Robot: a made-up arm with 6 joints. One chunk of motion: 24 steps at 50 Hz.
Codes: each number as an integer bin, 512 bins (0 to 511) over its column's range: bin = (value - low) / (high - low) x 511, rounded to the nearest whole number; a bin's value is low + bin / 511 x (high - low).
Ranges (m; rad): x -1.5..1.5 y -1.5..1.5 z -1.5..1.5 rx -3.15..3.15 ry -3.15..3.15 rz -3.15..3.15
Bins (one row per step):
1: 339 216 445 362 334 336
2: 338 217 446 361 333 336
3: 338 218 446 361 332 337
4: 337 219 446 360 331 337
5: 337 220 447 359 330 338
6: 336 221 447 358 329 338
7: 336 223 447 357 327 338
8: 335 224 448 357 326 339
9: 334 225 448 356 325 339
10: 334 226 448 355 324 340
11: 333 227 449 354 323 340
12: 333 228 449 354 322 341
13: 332 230 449 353 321 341
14: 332 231 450 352 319 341
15: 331 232 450 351 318 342
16: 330 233 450 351 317 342
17: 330 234 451 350 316 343
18: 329 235 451 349 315 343
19: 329 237 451 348 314 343
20: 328 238 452 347 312 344
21: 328 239 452 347 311 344
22: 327 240 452 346 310 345
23: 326 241 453 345 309 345
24: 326 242 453 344 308 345
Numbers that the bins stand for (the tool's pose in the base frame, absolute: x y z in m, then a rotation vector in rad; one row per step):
1: 0.4902 -0.2319 1.1125 1.3130 0.9678 0.9925
2: 0.4843 -0.2260 1.1184 1.3007 0.9555 0.9925
3: 0.4843 -0.2202 1.1184 1.3007 0.9432 1.0048
4: 0.4785 -0.2143 1.1184 1.2884 0.9308 1.0048
5: 0.4785 -0.2084 1.1243 1.2760 0.9185 1.0171
6: 0.4726 -0.2025 1.1243 1.2637 0.9062 1.0171
7: 0.4726 -0.1908 1.1243 1.2514 0.8815 1.0171
8: 0.4667 -0.1849 1.1301 1.2514 0.8692 1.0295
9: 0.4609 -0.1791 1.1301 1.2390 0.8568 1.0295
10: 0.4609 -0.1732 1.1301 1.2267 0.8445 1.0418
11: 0.4550 -0.1673 1.1360 1.2144 0.8322 1.0418
12: 0.4550 -0.1614 1.1360 1.2144 0.8199 1.0541
13: 0.4491 -0.1497 1.1360 1.2021 0.8075 1.0541
14: 0.4491 -0.1438 1.1419 1.1897 0.7829 1.0541
15: 0.4432 -0.1380 1.1419 1.1774 0.7705 1.0664
16: 0.4374 -0.1321 1.1419 1.1774 0.7582 1.0664
17: 0.4374 -0.1262 1.1477 1.1651 0.7459 1.0788
18: 0.4315 -0.1204 1.1477 1.1527 0.7336 1.0788
19: 0.4315 -0.1086 1.1477 1.1404 0.7212 1.0788
20: 0.4256 -0.1027 1.1536 1.1281 0.6966 1.0911
21: 0.4256 -0.0969 1.1536 1.1281 0.6842 1.0911
22: 0.4198 -0.0910 1.1536 1.1158 0.6719 1.1034
23: 0.4139 -0.0851 1.1595 1.1034 0.6596 1.1034
24: 0.4139 -0.0793 1.1595 1.0911 0.6473 1.1034

